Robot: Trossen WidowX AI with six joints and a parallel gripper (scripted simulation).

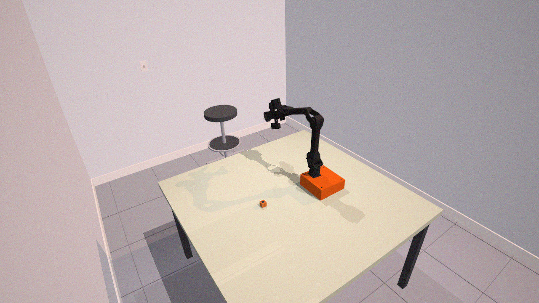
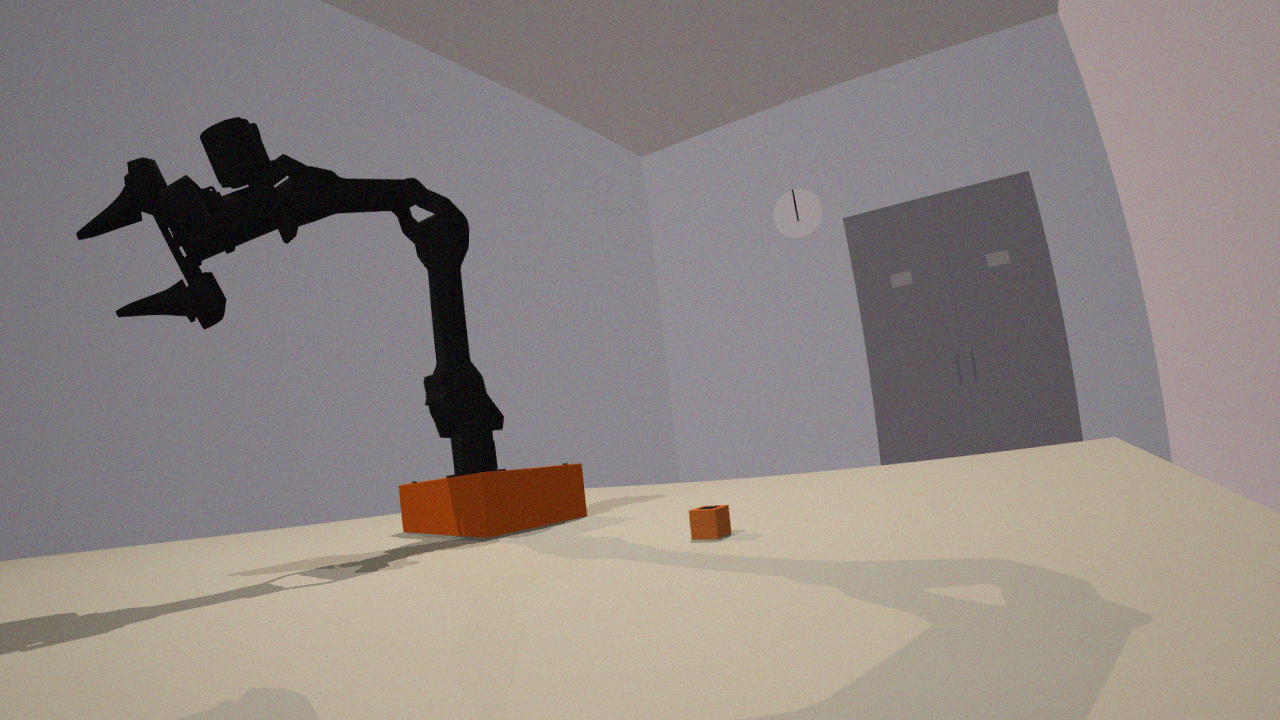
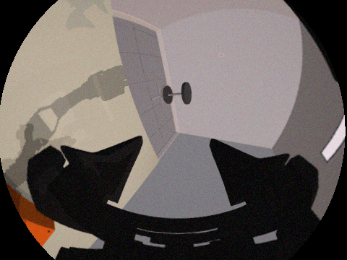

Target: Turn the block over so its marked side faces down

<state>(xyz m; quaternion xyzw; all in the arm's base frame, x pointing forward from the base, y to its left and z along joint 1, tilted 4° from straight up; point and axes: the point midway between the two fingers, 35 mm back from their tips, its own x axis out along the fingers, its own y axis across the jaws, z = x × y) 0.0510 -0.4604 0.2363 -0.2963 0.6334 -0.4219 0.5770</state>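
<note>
My gripper tip is 490 mm to the right of the orange block, 350 mm short of it and 290 mm above it.
</note>
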